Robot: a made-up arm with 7 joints. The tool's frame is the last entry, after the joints.
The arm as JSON. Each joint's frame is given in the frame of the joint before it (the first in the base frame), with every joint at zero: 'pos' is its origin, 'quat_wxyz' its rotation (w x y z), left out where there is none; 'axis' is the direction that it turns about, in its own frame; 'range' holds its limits. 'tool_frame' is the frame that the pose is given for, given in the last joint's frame.
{
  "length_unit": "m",
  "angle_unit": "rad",
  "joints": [
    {
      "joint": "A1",
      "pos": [
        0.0,
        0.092,
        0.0
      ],
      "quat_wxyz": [
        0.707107,
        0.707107,
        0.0,
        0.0
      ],
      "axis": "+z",
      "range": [
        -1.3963,
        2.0
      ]
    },
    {
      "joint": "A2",
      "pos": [
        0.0,
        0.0,
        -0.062
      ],
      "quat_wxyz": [
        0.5,
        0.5,
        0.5,
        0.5
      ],
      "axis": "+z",
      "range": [
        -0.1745,
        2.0
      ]
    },
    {
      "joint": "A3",
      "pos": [
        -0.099,
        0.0,
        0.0
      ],
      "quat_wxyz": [
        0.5,
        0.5,
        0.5,
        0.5
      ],
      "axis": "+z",
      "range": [
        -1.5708,
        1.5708
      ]
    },
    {
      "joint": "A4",
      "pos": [
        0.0,
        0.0,
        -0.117
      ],
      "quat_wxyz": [
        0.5,
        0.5,
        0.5,
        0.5
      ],
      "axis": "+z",
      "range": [
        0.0,
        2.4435
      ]
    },
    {
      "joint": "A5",
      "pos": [
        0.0,
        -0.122,
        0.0
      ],
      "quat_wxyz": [
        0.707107,
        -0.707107,
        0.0,
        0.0
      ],
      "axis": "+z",
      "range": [
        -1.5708,
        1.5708
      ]
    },
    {
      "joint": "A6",
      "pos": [
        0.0,
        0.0,
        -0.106
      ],
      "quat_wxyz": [
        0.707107,
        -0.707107,
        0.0,
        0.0
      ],
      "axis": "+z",
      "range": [
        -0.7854,
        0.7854
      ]
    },
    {
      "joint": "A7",
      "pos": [
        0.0,
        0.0,
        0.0
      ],
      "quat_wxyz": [
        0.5,
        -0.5,
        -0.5,
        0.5
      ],
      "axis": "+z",
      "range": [
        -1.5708,
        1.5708
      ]
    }
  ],
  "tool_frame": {
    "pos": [
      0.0,
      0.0,
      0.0
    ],
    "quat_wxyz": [
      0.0,
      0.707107,
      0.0,
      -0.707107
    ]
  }
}
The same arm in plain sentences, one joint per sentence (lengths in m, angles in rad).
The arm has seven revolute joints in a row. What follows holds with every joint at zero, and every direction is one of the base frame's.
Joint 1 lies 0.092 m along +y from the base frame's origin and rotates about -y, from -1.3963 to 2 rad.
Joint 2 lies 0.062 m along +y from joint 1 and rotates about +x, from -0.1745 to 2 rad.
Joint 3 lies 0.099 m along -z from joint 2 and rotates about +z, from -1.5708 to 1.5708 rad.
Joint 4 lies 0.117 m along -z from joint 3 and rotates about -y, from 0 to 2.4435 rad.
Joint 5 lies 0.122 m along -z from joint 4 and rotates about +z, from -1.5708 to 1.5708 rad.
Joint 6 lies 0.106 m along -z from joint 5 and rotates about +y, from -0.7854 to 0.7854 rad.
Joint 7 lies at the same point as joint 6 and rotates about -x, from -1.5708 to 1.5708 rad.
The tool frame, which is the frame that the pose is given for, lies at the same point as joint 7; its axes are parallel to the base frame's.

